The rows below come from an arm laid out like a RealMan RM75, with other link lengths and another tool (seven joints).
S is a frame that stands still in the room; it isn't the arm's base.
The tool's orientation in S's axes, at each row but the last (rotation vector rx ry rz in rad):
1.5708, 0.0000, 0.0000
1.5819, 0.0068, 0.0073
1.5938, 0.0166, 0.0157
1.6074, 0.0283, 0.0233
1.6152, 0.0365, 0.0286
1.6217, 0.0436, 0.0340
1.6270, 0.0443, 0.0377
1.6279, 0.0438, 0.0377
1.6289, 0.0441, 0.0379
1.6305, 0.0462, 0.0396
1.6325, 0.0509, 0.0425
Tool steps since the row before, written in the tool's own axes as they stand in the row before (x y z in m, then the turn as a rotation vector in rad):
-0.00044, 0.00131, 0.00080, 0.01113, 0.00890, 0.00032
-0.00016, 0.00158, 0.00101, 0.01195, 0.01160, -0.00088
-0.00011, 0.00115, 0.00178, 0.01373, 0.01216, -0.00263
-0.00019, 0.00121, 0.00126, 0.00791, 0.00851, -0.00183
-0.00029, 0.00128, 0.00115, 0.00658, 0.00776, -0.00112
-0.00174, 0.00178, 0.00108, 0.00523, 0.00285, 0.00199
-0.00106, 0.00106, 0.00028, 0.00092, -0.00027, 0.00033
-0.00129, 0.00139, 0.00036, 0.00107, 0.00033, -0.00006
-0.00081, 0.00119, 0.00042, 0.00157, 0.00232, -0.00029
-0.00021, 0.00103, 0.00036, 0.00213, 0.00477, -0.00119
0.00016, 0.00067, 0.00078, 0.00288, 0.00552, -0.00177
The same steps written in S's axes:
-0.00044, -0.00080, 0.00131, 0.01113, -0.00032, 0.00890
-0.00015, -0.00103, 0.00157, 0.01194, 0.00086, 0.01161
-0.00007, -0.00181, 0.00111, 0.01368, 0.00263, 0.01221
-0.00014, -0.00131, 0.00116, 0.00788, 0.00177, 0.00855
-0.00023, -0.00122, 0.00123, 0.00657, 0.00104, 0.00778
-0.00167, -0.00125, 0.00173, 0.00534, -0.00187, 0.00272
-0.00104, -0.00039, 0.00105, 0.00093, -0.00027, -0.00029
-0.00126, -0.00051, 0.00137, 0.00107, 0.00010, 0.00033
-0.00078, -0.00053, 0.00117, 0.00157, 0.00024, 0.00233
-0.00018, -0.00043, 0.00101, 0.00209, 0.00102, 0.00483
0.00021, -0.00081, 0.00062, 0.00281, 0.00159, 0.00561

